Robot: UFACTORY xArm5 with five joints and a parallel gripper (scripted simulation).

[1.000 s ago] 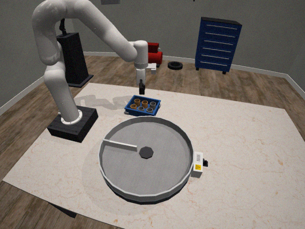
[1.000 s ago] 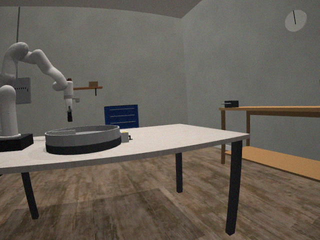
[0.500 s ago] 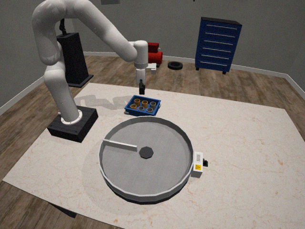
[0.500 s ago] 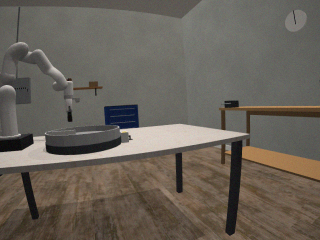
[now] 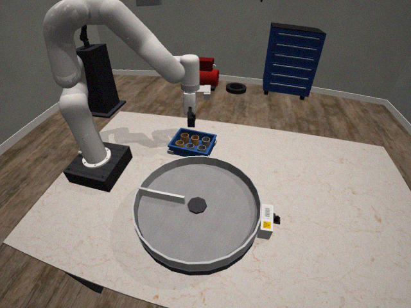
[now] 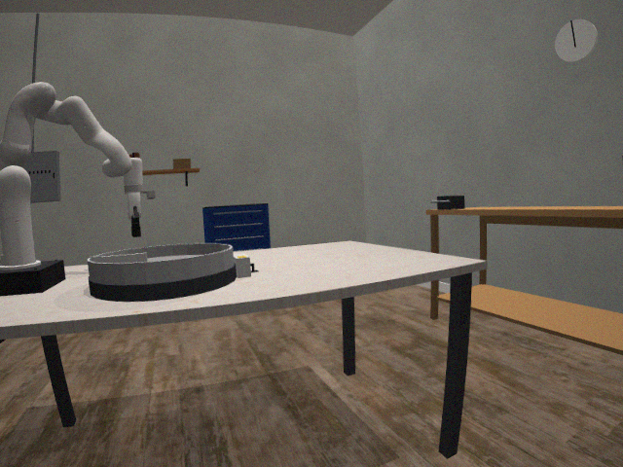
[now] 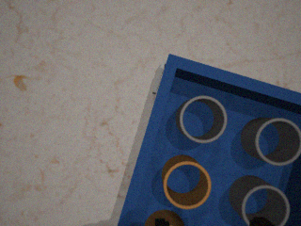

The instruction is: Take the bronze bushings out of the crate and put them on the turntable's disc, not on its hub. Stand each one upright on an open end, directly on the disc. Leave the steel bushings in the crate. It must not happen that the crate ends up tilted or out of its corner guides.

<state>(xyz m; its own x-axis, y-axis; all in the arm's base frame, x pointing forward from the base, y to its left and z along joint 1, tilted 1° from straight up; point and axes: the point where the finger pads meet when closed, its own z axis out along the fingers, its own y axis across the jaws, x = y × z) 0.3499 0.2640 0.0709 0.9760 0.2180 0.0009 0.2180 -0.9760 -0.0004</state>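
The blue crate is 1 cm ahead of my hand, 3 cm to the right of it and 12 cm below it. The rest, counted from my hand: turntable: 13 cm ahead, 37 cm to the right, 9 cm below.
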